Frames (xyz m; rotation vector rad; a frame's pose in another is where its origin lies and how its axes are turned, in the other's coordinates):
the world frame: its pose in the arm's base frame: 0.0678 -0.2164 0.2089 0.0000 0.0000 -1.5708
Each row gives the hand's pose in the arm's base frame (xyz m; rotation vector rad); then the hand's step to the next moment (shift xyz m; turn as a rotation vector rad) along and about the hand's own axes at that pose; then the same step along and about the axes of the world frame.
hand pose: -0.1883 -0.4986 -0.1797 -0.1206 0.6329 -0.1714
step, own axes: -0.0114 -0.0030 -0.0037 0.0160 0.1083 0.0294
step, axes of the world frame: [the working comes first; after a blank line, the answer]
step, axes of the arm's base frame: -0.0116 -0.0009 0.0041 0.0435 0.1046 -0.0035

0.0009 -0.0116 0.0041 -0.1046 0.0435 -0.0035
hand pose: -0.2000 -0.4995 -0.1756 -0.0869 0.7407 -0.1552
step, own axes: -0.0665 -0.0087 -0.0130 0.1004 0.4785 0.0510
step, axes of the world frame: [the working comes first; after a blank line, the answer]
step, axes of the arm's base frame: -0.0581 0.0025 0.0358 0.1602 0.4553 -0.0931

-0.0025 -0.0581 0.0358 -0.4553 0.1602 -0.0931
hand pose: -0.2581 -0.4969 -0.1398 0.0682 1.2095 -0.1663
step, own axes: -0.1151 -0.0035 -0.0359 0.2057 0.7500 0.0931
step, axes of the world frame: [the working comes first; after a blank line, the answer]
step, axes of the arm's base frame: -0.0733 0.0121 0.0950 0.2798 0.7074 -0.1866

-0.0121 -0.0733 0.0950 -0.7074 0.2798 -0.1866
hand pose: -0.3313 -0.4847 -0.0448 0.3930 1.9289 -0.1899
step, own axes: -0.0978 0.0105 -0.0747 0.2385 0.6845 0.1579
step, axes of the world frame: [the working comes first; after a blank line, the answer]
step, axes of the arm's base frame: -0.0278 0.0154 0.1193 0.3015 0.6320 -0.2450

-0.0154 -0.0278 0.1193 -0.6320 0.3015 -0.2450
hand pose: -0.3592 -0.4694 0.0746 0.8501 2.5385 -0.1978
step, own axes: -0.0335 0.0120 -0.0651 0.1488 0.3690 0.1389
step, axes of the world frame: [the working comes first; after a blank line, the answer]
step, axes of the arm's base frame: 0.0066 0.0094 0.0733 0.1683 0.3369 -0.1891

-0.0094 0.0066 0.0733 -0.3369 0.1683 -0.1891
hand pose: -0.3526 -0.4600 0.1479 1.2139 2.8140 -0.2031
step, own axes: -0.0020 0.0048 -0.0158 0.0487 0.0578 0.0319
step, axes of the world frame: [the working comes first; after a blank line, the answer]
step, axes of the arm's base frame: 0.0047 0.0042 0.0154 0.0091 0.0695 -0.0426

-0.0042 0.0047 0.0154 -0.0695 0.0091 -0.0426
